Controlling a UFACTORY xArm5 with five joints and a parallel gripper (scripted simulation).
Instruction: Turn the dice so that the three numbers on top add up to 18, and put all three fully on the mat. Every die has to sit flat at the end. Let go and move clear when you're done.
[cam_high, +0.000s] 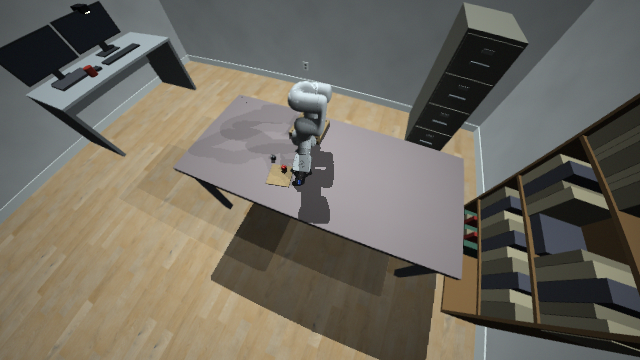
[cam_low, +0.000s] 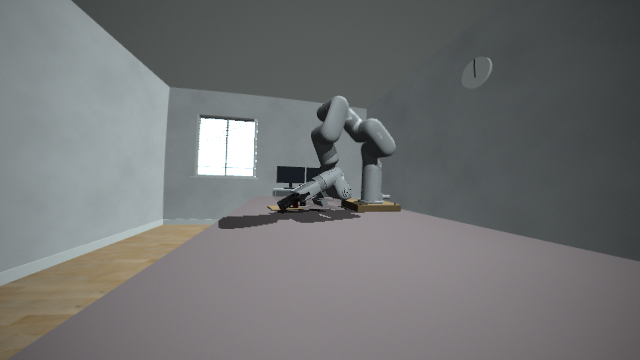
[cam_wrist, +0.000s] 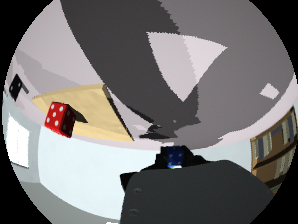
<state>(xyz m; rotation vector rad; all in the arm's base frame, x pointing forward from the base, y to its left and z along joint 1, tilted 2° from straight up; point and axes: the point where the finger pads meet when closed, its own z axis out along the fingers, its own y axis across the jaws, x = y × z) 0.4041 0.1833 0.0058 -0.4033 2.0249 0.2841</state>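
The red die lies 140 mm to the right of my hand, 30 mm behind it and 20 mm below it. From my hand the other things lie so: tan mat 140 mm to the right, 30 mm below, 20 mm ahead; black die 250 mm to the right, 60 mm behind, 20 mm below; blue die 10 mm below, 10 mm ahead.
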